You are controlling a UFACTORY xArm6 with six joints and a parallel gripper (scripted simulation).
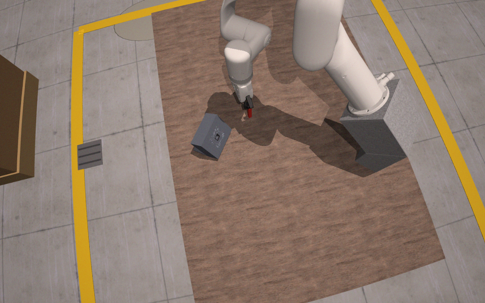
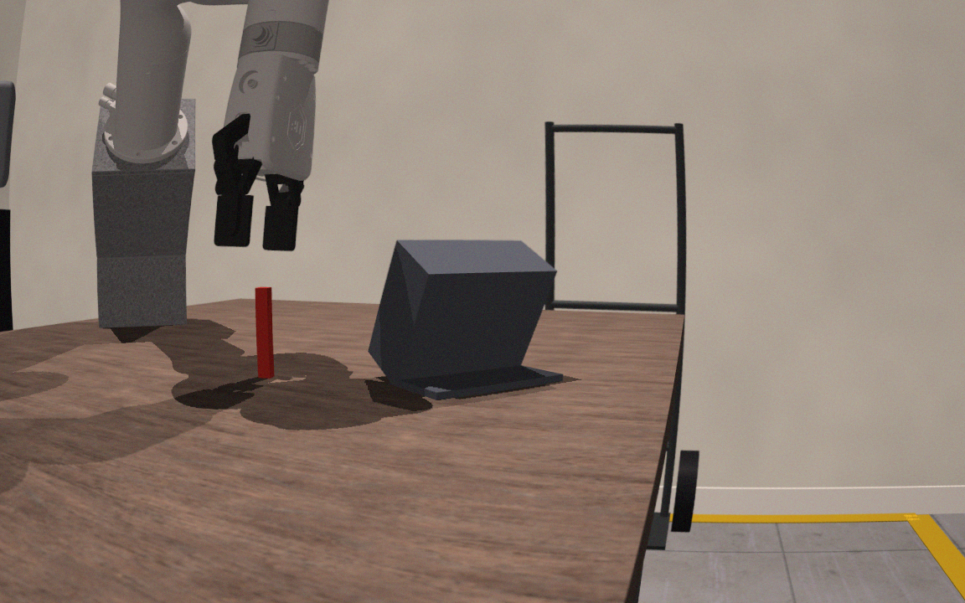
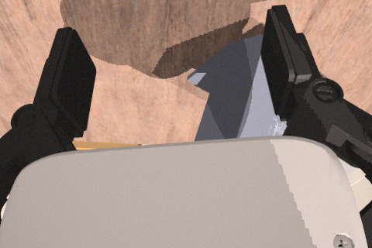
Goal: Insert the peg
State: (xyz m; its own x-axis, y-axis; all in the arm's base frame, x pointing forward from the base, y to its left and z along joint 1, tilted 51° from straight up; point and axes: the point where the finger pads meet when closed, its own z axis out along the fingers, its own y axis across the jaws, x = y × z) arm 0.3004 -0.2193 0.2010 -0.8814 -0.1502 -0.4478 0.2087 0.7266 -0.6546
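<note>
The red peg lies 3 cm to the left of my hand and 8 cm below it.
</note>
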